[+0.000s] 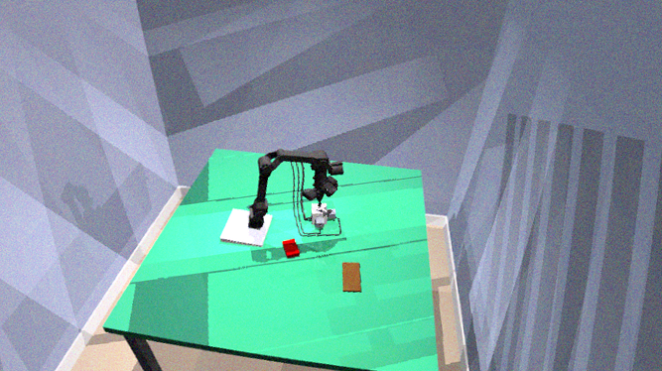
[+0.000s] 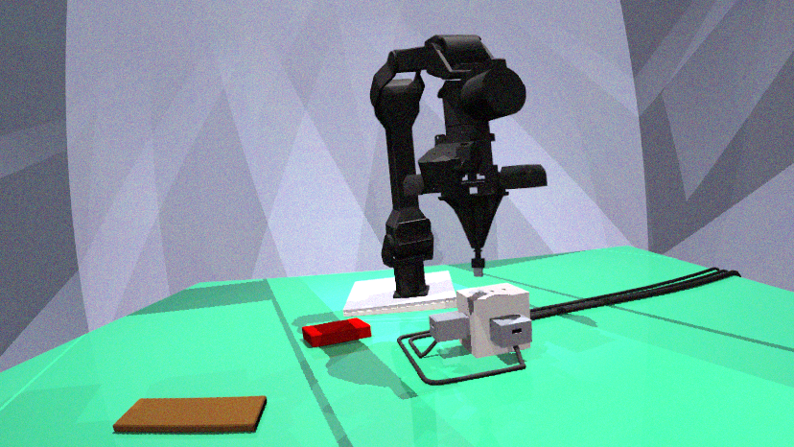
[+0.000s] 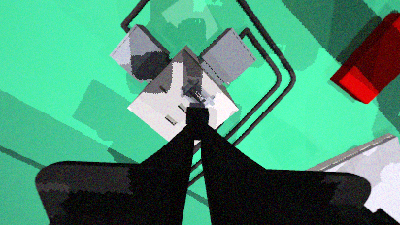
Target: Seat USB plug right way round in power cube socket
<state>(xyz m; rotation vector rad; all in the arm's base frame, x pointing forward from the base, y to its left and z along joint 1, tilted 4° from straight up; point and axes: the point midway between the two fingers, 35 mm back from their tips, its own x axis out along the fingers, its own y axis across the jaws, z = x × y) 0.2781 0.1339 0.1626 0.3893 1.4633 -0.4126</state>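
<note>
Right now my gripper tip is 10 mm above the USB plug. From my gripper tip the other things lie so: orange-brown block (230 mm ahead, 310 mm to the right, 130 mm below); then red block (80 mm behind, 220 mm to the right, 130 mm below).
</note>
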